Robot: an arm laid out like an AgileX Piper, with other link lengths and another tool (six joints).
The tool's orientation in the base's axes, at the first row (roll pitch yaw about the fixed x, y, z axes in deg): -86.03, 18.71, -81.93
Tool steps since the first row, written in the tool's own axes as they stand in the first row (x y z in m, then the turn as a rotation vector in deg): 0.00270, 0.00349, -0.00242, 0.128, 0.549, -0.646; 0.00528, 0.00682, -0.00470, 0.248, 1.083, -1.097; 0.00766, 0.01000, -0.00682, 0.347, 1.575, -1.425; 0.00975, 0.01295, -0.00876, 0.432, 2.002, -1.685; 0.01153, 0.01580, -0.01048, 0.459, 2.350, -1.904; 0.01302, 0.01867, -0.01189, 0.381, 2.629, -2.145; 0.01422, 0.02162, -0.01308, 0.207, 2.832, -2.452; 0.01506, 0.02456, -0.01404, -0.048, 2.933, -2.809; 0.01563, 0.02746, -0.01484, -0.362, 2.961, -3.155; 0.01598, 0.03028, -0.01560, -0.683, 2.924, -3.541
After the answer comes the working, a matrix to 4 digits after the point.
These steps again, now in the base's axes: -0.00196, -0.00168, -0.00432, -0.610, -0.017, -0.602; -0.00379, -0.00328, -0.00845, -1.028, -0.008, -1.175; -0.00550, -0.00472, -0.01235, -1.329, 0.021, -1.693; -0.00708, -0.00595, -0.01594, -1.565, 0.050, -2.141; -0.00848, -0.00689, -0.01931, -1.770, 0.112, -2.493; -0.00961, -0.00752, -0.02260, -2.013, 0.248, -2.747; -0.01056, -0.00782, -0.02585, -2.335, 0.441, -2.903; -0.01133, -0.00776, -0.02896, -2.720, 0.671, -2.940; -0.01198, -0.00744, -0.03193, -3.104, 0.934, -2.889; -0.01262, -0.00694, -0.03476, -3.530, 1.177, -2.776
The tool's axes in the first row as the columns of a matrix, in the base's axes (rounded; the answer above uses it unrounded):
0.1330, 0.0236, 0.9908
-0.9378, 0.3266, 0.1181
-0.3208, -0.9449, 0.0656

